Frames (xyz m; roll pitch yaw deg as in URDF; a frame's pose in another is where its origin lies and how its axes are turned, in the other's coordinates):
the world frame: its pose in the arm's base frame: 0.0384 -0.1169 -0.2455 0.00 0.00 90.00
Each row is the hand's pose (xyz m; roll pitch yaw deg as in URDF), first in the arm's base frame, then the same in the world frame.
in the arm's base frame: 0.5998 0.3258 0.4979 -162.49 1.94 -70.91
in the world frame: 0.4427 -0.5614 0.7434 -162.49 1.94 -160.91
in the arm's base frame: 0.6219 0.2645 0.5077 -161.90 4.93 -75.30
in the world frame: 0.3814 -0.5835 0.7532 -161.90 4.93 -165.30
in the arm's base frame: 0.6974 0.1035 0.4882 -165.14 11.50 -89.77
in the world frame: 0.2204 -0.6590 0.7337 -165.14 11.50 -179.77
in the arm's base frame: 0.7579 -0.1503 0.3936 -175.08 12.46 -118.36
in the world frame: -0.0334 -0.7195 0.6391 -175.08 12.46 151.64
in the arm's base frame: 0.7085 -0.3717 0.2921 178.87 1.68 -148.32
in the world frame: -0.2548 -0.6701 0.5376 178.87 1.68 121.68
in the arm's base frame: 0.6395 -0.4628 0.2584 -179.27 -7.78 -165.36
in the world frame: -0.3459 -0.6011 0.5039 -179.27 -7.78 104.64
